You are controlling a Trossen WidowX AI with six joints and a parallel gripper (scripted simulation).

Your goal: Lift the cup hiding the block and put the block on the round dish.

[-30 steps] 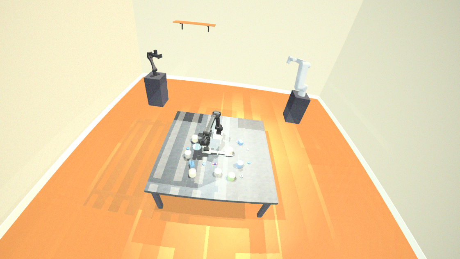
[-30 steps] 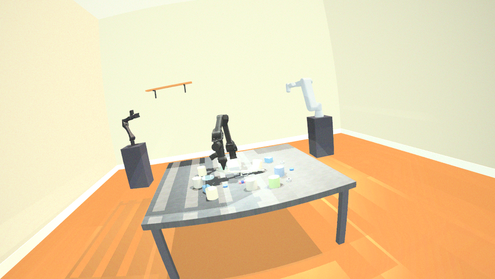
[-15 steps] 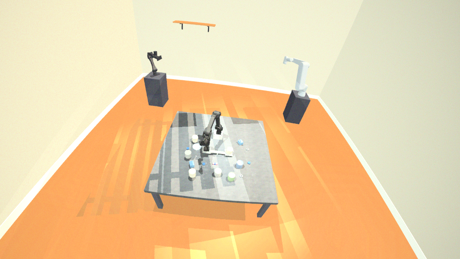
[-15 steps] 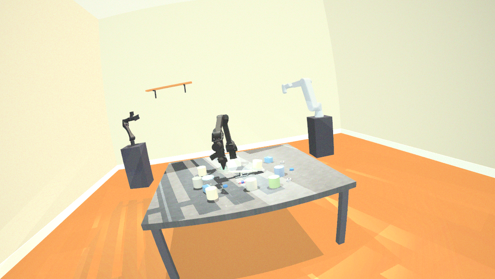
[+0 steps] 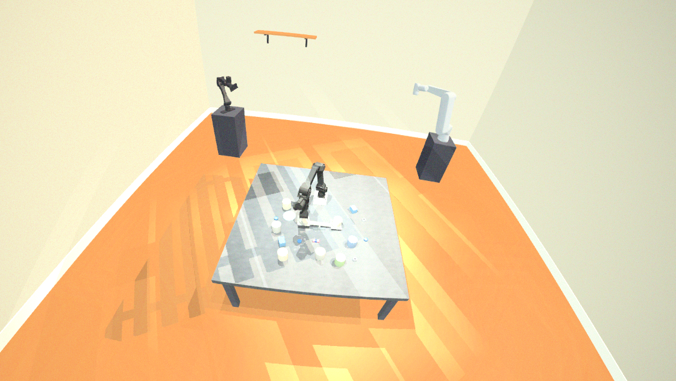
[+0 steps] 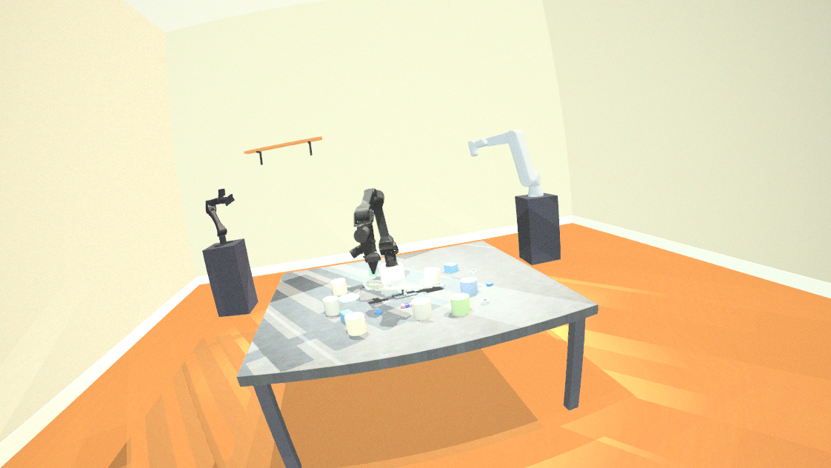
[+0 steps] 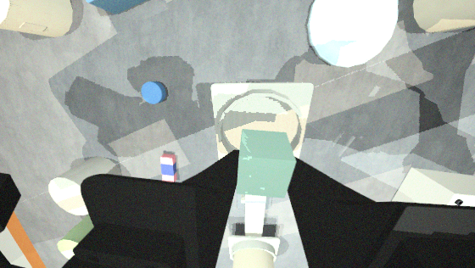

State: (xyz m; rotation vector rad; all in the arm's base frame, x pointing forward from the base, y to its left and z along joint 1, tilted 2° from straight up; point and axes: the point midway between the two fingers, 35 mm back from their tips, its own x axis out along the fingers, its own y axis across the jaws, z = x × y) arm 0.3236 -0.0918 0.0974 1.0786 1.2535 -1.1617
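Now: the pale blue round dish 90 mm behind my gripper tip, 130 mm to the right of it and 130 mm below it. Also, from my gripper tip: balance (20 mm behind, 120 mm to the left, 110 mm below).
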